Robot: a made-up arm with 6 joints.
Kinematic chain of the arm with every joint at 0, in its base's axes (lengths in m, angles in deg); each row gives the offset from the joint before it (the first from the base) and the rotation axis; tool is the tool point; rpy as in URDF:
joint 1: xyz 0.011 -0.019 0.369 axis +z
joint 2: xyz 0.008 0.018 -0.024 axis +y
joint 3: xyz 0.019 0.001 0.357 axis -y
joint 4: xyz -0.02 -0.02 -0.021 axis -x
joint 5: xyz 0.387 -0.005 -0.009 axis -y
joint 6: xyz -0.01 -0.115 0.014 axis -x
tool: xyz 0.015 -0.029 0 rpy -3.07 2.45 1.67
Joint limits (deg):
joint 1: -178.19..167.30
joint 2: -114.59..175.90
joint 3: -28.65..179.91
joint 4: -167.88..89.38
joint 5: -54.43..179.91
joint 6: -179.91..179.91
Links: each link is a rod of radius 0.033 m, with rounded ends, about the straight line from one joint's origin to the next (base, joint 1, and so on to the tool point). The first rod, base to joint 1, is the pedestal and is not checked.
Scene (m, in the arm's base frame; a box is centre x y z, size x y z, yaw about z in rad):
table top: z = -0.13
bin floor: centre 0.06 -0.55 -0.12 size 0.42 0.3 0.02 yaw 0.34
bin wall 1: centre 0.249 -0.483 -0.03 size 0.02 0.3 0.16 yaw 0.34
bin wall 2: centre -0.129 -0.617 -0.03 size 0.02 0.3 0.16 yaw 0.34
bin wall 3: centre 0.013 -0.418 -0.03 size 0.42 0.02 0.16 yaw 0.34
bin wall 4: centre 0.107 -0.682 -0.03 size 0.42 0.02 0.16 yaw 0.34
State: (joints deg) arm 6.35 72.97 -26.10 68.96 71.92 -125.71
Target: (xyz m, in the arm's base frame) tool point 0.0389 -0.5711 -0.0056
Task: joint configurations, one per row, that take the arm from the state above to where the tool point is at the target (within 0.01 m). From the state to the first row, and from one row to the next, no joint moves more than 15 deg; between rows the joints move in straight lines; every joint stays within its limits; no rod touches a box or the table.
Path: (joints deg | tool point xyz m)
1: 13.21 58.85 -13.05 69.20 71.96 -125.32 | 0.5177 0.0543 0.1770
2: 20.07 44.73 0.01 69.43 72.00 -124.94 | 0.5829 0.1430 0.3714
3: 26.92 30.61 13.06 69.67 72.04 -124.55 | 0.5557 0.2085 0.5988
4: 33.78 16.49 26.11 69.90 72.08 -124.17 | 0.4408 0.2161 0.8179
5: 40.64 2.37 39.17 70.14 72.12 -123.78 | 0.2669 0.1437 0.9868
6: 47.50 -11.75 52.22 70.37 72.16 -123.39 | 0.0784 -0.0089 1.0710
7: 54.35 -25.87 65.27 70.61 72.20 -123.01 | -0.0786 -0.2169 1.0513
8: 61.21 -39.99 78.32 70.84 72.24 -122.62 | -0.1699 -0.4359 0.9283
9: 68.07 -54.11 91.38 71.08 72.28 -122.23 | -0.1834 -0.6142 0.7220
10: 74.93 -68.23 104.43 71.31 72.32 -121.85 | -0.1313 -0.7074 0.4683
11: 81.79 -82.35 117.48 71.55 72.36 -121.46 | -0.0443 -0.6918 0.2113
12: 88.64 -96.47 130.54 71.78 72.40 -121.08 | 0.0389 -0.5711 -0.0056

